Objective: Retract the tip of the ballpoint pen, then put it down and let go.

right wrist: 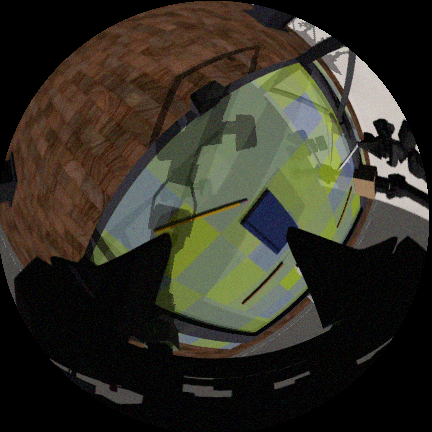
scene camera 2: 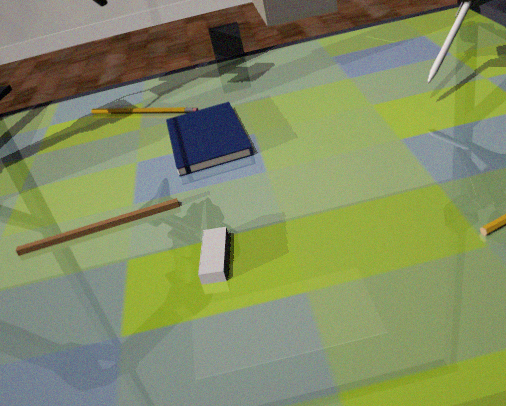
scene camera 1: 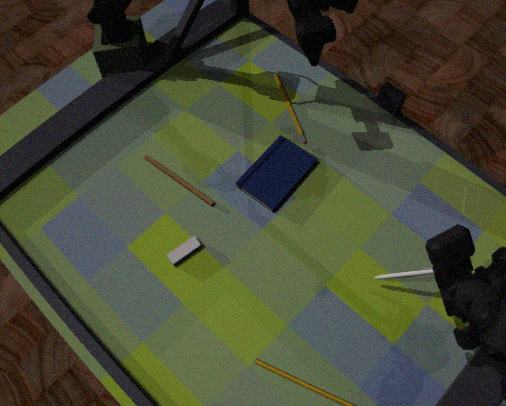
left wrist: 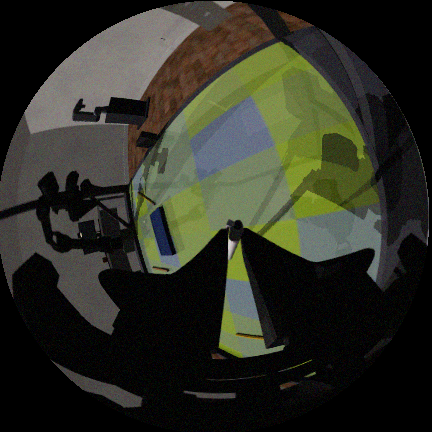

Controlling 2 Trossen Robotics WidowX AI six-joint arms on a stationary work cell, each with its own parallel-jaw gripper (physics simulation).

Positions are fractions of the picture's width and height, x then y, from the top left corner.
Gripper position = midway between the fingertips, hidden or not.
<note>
The right gripper (scene camera 1: 0.61, 0.13) is open and holds nothing. Also in view: a blue notebook (scene camera 2: 0.42, 0.34). On the table rest a brown stick (scene camera 2: 0.34, 0.50) and a white eraser (scene camera 2: 0.42, 0.65). Also in view: the left gripper (scene camera 1: 0.86, 0.67).
The blue notebook is seen too in the right wrist view (right wrist: 0.62, 0.51) and in scene camera 1 (scene camera 1: 0.54, 0.43). The left gripper also shows in the right wrist view (right wrist: 0.83, 0.33) and in the left wrist view (left wrist: 0.54, 0.54). The right gripper shows as well in the right wrist view (right wrist: 0.53, 0.55) and in the left wrist view (left wrist: 0.24, 0.45). The left wrist view misses the white eraser, which is hidden by the left gripper.
</note>
